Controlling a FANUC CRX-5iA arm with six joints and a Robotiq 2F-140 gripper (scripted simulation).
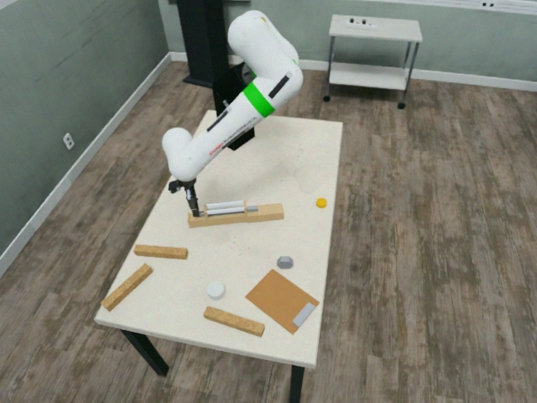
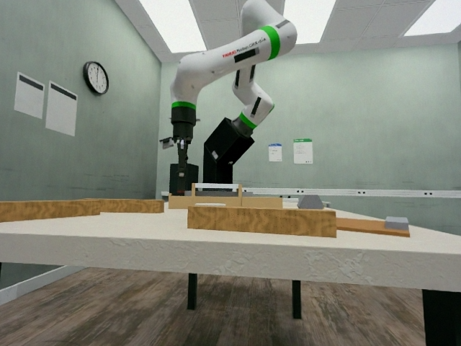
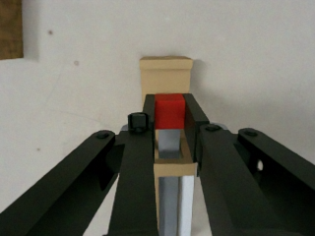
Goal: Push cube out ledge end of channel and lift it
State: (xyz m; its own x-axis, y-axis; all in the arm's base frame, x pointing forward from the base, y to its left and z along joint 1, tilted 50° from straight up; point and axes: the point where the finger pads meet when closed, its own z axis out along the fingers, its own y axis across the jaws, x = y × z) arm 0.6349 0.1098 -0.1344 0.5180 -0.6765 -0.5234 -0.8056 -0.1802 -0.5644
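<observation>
Now: the channel 7 cm behind my hand, 11 cm to the left of it and 4 cm below it. From my hand the other things lie so: red cube (2 cm below); white disc (27 cm ahead, 26 cm to the left, 8 cm below); flat grey stick (12 cm behind, 18 cm to the left, 4 cm below).
</observation>
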